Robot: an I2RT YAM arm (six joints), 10 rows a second.
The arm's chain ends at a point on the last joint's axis. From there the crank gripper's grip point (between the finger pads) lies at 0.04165 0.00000 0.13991 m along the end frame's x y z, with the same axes.
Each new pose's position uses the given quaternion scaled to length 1; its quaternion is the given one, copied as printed.
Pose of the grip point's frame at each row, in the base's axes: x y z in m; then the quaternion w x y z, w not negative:
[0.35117, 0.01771, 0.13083, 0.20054, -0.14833, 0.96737, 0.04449]
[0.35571, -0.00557, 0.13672, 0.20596, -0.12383, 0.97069, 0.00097]
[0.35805, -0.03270, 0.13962, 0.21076, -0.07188, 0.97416, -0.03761]
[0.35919, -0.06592, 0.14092, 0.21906, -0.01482, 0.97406, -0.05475]
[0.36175, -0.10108, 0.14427, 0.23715, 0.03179, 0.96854, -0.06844]
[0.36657, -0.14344, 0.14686, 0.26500, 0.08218, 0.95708, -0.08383]
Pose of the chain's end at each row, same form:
[0.33520, 0.00855, 0.27564, 0.20054, -0.14833, 0.96737, 0.04449]
[0.33664, -0.00297, 0.28142, 0.20596, -0.12383, 0.97069, 0.00097]
[0.33736, -0.02019, 0.28358, 0.21076, -0.07188, 0.97416, -0.03761]
[0.33689, -0.04970, 0.28427, 0.21906, -0.01482, 0.97406, -0.05475]
[0.33497, -0.08163, 0.28645, 0.23715, 0.03179, 0.96854, -0.06844]
[0.33277, -0.11960, 0.28685, 0.26500, 0.08218, 0.95708, -0.08383]

